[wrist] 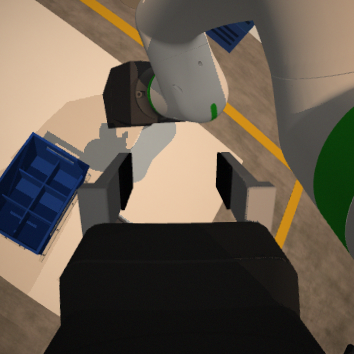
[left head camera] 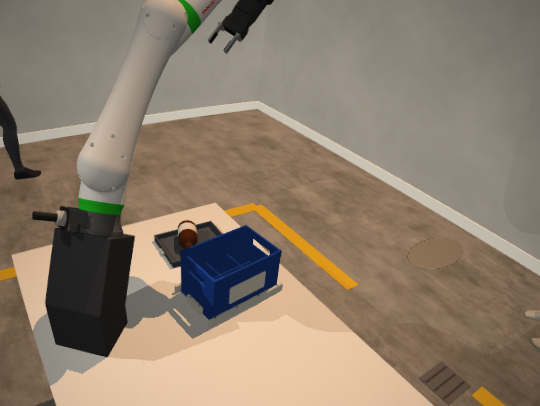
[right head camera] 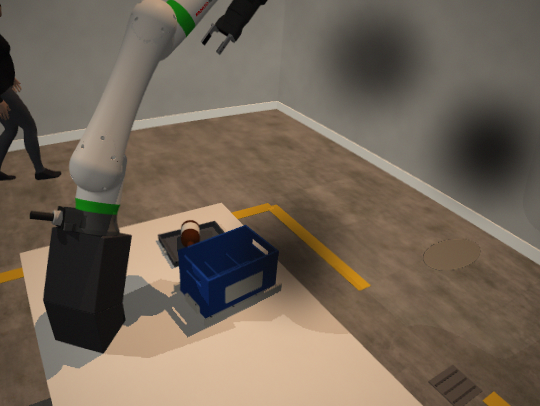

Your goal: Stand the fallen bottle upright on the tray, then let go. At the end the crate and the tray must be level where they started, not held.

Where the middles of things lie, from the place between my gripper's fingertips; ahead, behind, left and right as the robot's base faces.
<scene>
The blue crate (left head camera: 220, 273) is 2 cm behind my hand, 18 cm to the right of it and 70 cm below it. Also, from my hand: dark grey tray (left head camera: 168, 241): 1 cm behind, 11 cm to the left, 77 cm below.
</scene>
